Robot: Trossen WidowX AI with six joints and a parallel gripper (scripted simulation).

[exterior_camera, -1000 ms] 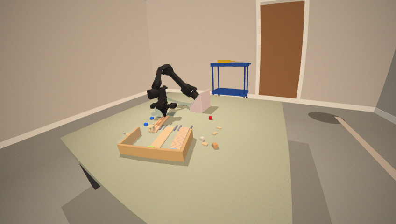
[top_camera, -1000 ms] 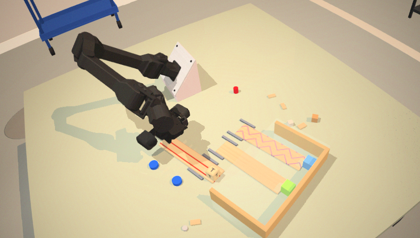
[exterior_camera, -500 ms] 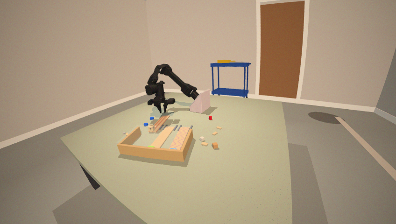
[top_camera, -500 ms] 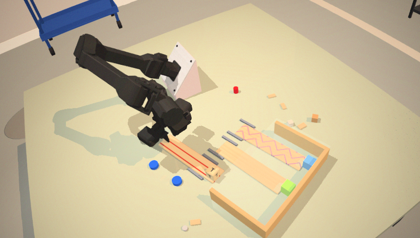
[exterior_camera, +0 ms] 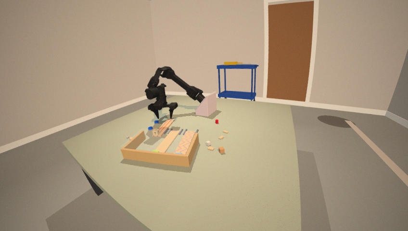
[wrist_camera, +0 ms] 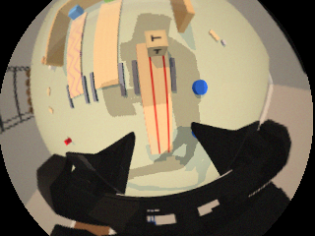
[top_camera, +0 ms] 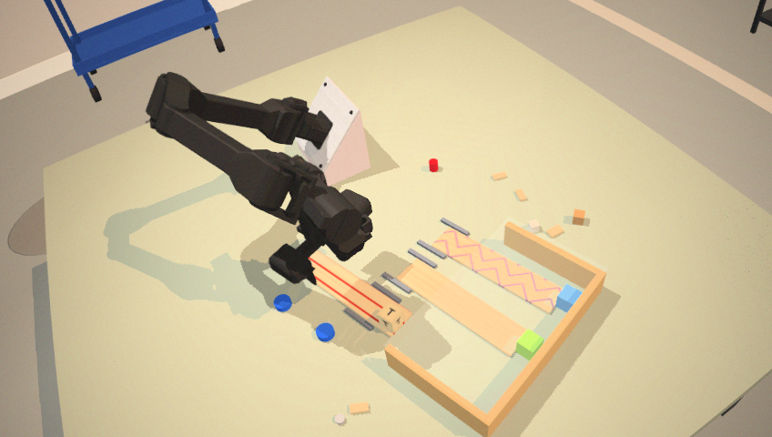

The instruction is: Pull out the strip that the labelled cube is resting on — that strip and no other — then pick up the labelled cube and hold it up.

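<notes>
Now: gripper tip 5 cm above the strip, 2 cm short of it and 1 cm to the right of it. The rest, counted from my gripper tip: labelled cube (13 cm ahead, 4 cm to the left, 3 cm below).
</notes>
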